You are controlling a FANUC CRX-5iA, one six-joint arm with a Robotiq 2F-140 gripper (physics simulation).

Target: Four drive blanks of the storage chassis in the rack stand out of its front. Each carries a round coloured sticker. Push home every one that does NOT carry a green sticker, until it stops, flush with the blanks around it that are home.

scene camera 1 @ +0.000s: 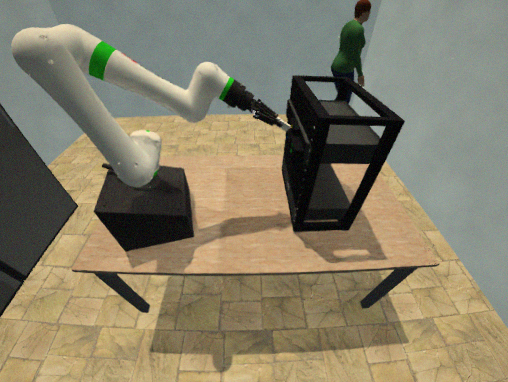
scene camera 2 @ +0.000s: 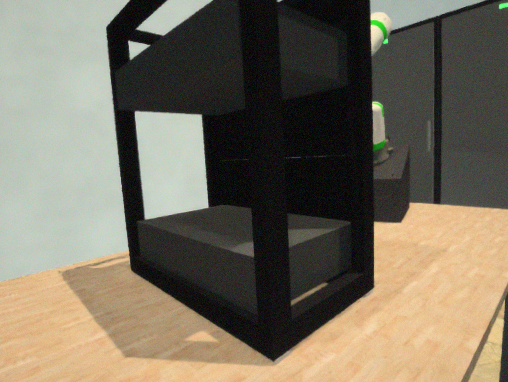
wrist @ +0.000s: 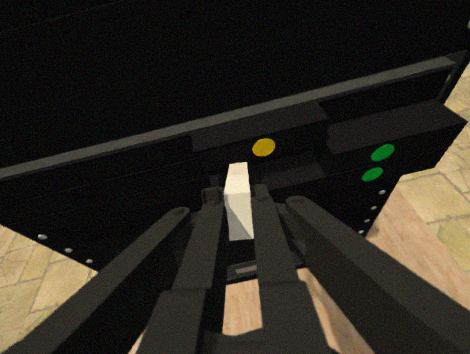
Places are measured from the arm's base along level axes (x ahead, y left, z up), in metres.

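Pixels of known places: gripper, fingertip midpoint: [scene camera 1: 288, 128] [wrist: 239, 179].
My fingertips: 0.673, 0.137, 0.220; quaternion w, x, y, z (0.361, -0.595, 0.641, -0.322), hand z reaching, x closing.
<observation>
Ahead of a thing's pixels: the offset from my fingertips to its top centre, as dx, dy, dz. "spot": to the spot under its first point. Level surfaces: height alone.
In the wrist view a blank with a yellow sticker [wrist: 263, 147] stands out of the dark chassis front, under the chassis's grey lip @[spot: +0.036, +0.070, +0.038] [wrist: 150, 134]. To its right, two blanks, one above the other, carry green stickers [wrist: 382, 152] [wrist: 372, 174] and stand out further. A lit ledge @[spot: +0.015, -0.054, -0.021] [wrist: 297, 171] shows below the yellow-stickered blank; whether it is another protruding blank is unclear, and no sticker shows there. My gripper [wrist: 239, 179] [scene camera 1: 276, 120] is shut on a pale bar [wrist: 240, 215] [scene camera 1: 285, 126]. The bar's tip overlaps the yellow-stickered blank's lower face, left of the sticker; contact is unclear.
The black open rack [scene camera 1: 310, 185] [scene camera 2: 267, 200] stands on the wooden table @[dz -0.456] [scene camera 1: 240, 255] [scene camera 2: 425, 300]. It holds a lower grey unit [scene camera 2: 195, 265] and an upper one [scene camera 2: 185, 75]. The arm's dark pedestal [scene camera 1: 145, 227] stands left. A person in green [scene camera 1: 351, 45] stands behind the rack.
</observation>
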